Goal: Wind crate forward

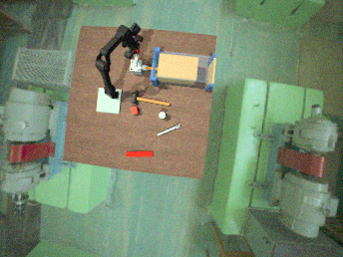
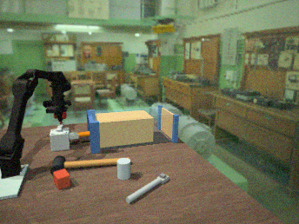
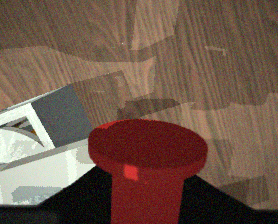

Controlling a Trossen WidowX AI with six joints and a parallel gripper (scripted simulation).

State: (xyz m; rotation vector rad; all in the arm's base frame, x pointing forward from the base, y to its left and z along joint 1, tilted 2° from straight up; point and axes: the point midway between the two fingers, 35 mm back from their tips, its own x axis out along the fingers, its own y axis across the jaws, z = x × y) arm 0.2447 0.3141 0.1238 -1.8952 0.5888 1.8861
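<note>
My gripper tip is now 4 cm to the left of the winch handle, 1 cm past it and 1 cm above it. From my gripper tip the other things lie so: red knob (2 cm above); winch (10 cm to the right, 8 cm below, 4 cm behind); blue steel frame (14 cm ahead, 13 cm to the right, 1 cm below).
</note>
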